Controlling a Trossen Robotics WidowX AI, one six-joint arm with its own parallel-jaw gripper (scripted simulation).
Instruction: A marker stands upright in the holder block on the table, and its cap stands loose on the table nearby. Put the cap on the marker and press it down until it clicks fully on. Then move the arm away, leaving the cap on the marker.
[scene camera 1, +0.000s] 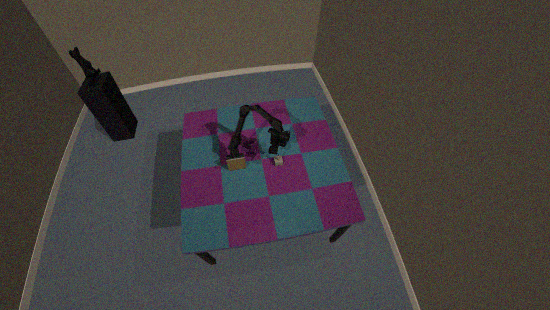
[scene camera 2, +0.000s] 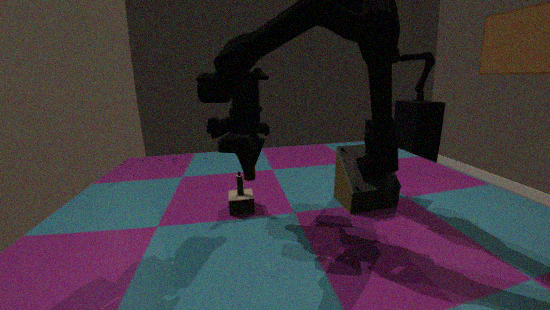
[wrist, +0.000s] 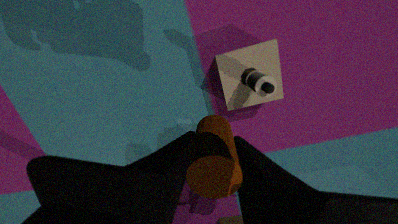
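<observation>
My gripper (scene camera 2: 249, 173), visible also in the wrist view as the gripper (wrist: 213, 139), holds an orange cap.
</observation>
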